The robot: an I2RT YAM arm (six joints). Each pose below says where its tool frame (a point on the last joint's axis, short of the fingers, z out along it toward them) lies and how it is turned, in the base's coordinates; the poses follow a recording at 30 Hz.
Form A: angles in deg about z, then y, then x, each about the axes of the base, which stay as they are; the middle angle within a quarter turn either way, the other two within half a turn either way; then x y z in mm.
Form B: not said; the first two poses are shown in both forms.
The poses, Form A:
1: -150.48, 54.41, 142.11, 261, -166, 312
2: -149.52, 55.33, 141.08, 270, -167, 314
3: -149.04, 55.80, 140.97, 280, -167, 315
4: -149.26, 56.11, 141.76, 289, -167, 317
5: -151.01, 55.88, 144.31, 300, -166, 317
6: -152.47, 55.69, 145.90, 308, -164, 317
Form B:
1: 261, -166, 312; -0.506, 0.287, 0.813; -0.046, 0.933, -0.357; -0.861, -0.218, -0.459
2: 270, -167, 314; -0.490, 0.289, 0.822; -0.051, 0.933, -0.357; -0.870, -0.217, -0.443
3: 280, -167, 315; -0.482, 0.289, 0.827; -0.047, 0.934, -0.354; -0.875, -0.209, -0.437
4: 289, -167, 317; -0.479, 0.285, 0.830; -0.040, 0.938, -0.345; -0.877, -0.199, -0.438
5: 300, -166, 317; -0.491, 0.272, 0.828; -0.029, 0.944, -0.327; -0.871, -0.184, -0.456
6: 308, -164, 317; -0.500, 0.261, 0.826; -0.028, 0.948, -0.316; -0.866, -0.181, -0.467
